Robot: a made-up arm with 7 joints. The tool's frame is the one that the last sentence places. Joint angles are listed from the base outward.
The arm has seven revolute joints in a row. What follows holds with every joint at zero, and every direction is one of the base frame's. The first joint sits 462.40 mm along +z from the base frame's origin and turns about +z. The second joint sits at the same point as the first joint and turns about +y. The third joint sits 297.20 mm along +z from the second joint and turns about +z. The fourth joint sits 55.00 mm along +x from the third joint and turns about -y. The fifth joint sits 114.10 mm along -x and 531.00 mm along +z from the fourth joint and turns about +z. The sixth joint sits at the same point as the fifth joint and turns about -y. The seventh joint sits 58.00 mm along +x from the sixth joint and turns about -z. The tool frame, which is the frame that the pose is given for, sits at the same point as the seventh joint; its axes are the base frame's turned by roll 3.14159, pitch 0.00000 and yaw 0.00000 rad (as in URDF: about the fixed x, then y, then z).
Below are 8 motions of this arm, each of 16 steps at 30 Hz.
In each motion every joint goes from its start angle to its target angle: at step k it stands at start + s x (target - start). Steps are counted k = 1, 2, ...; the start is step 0. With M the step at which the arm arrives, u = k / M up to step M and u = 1 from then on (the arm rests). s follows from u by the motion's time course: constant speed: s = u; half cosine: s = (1 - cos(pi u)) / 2; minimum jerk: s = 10 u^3 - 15 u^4 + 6 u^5.
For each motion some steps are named. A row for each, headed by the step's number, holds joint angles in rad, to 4 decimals.
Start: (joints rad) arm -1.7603 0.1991 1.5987 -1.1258 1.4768 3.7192 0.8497
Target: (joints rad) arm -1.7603 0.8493 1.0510 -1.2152 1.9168 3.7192 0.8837
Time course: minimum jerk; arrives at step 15
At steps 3, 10, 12, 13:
3: -1.7603 0.2368 1.5670 -1.1310 1.5023 3.7192 0.8517
10: -1.7603 0.7128 1.1659 -1.1964 1.8245 3.7192 0.8766
12: -1.7603 0.8116 1.0827 -1.2100 1.8913 3.7192 0.8817
13: -1.7603 0.8368 1.0615 -1.2135 1.9083 3.7192 0.8830

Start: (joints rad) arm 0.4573 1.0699 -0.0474 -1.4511 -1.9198 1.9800 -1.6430
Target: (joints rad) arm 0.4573 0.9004 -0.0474 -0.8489 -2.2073 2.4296 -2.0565
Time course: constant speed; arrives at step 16
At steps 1, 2, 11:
1: 0.4573 1.0593 -0.0474 -1.4135 -1.9378 2.0081 -1.6688
2: 0.4573 1.0487 -0.0474 -1.3758 -1.9557 2.0362 -1.6947
11: 0.4573 0.9534 -0.0474 -1.0371 -2.1175 2.2891 -1.9273

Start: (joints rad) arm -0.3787 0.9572 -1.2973 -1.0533 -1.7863 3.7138 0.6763
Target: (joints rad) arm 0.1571 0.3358 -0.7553 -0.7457 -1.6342 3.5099 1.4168
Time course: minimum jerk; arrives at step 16
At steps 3, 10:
3: -0.3526 0.9269 -1.2709 -1.0383 -1.7789 3.7039 0.7124
10: 0.0096 0.5068 -0.9045 -0.8304 -1.6761 3.5660 1.2130

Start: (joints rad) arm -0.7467 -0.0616 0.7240 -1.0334 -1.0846 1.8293 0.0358
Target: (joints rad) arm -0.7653 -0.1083 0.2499 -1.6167 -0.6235 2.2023 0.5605
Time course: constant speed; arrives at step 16
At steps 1, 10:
1: -0.7479 -0.0645 0.6944 -1.0699 -1.0558 1.8526 0.0686
10: -0.7583 -0.0908 0.4277 -1.3980 -0.7964 2.0624 0.3637

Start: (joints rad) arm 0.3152 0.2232 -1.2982 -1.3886 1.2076 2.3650 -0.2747
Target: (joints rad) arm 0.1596 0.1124 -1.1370 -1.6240 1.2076 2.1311 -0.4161
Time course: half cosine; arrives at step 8
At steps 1, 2, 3, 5, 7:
1: 0.3093 0.2190 -1.2921 -1.3976 1.2076 2.3561 -0.2801
2: 0.2924 0.2070 -1.2746 -1.4231 1.2076 2.3307 -0.2954
3: 0.2672 0.1890 -1.2484 -1.4613 1.2076 2.2928 -0.3183
5: 0.2076 0.1466 -1.1868 -1.5513 1.2076 2.2033 -0.3725
7: 0.1655 0.1166 -1.1431 -1.6150 1.2076 2.1400 -0.4107

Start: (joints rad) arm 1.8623 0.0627 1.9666 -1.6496 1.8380 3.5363 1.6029
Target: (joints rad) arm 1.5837 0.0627 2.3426 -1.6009 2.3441 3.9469 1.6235
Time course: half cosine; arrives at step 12
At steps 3, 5, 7, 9, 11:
3: 1.8215 0.0627 2.0217 -1.6425 1.9121 3.5964 1.6059
5: 1.7591 0.0627 2.1059 -1.6316 2.0256 3.6885 1.6105
7: 1.6869 0.0627 2.2033 -1.6189 2.1565 3.7947 1.6159
9: 1.6245 0.0627 2.2875 -1.6080 2.2700 3.8868 1.6205
11: 1.5884 0.0627 2.3362 -1.6017 2.3355 3.9399 1.6231

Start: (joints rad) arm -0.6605 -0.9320 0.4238 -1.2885 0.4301 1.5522 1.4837
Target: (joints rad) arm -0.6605 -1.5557 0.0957 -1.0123 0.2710 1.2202 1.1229
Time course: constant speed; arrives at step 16
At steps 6, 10, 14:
6: -0.6605 -1.1659 0.3008 -1.1849 0.3704 1.4277 1.3484
10: -0.6605 -1.3218 0.2187 -1.1159 0.3307 1.3447 1.2582
14: -0.6605 -1.4777 0.1367 -1.0468 0.2909 1.2617 1.1680

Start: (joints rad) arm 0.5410 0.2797 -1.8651 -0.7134 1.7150 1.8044 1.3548
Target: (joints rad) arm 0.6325 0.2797 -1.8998 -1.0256 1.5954 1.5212 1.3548
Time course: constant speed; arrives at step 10
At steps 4, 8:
4: 0.5776 0.2797 -1.8790 -0.8383 1.6672 1.6911 1.3548
8: 0.6142 0.2797 -1.8929 -0.9632 1.6193 1.5778 1.3548

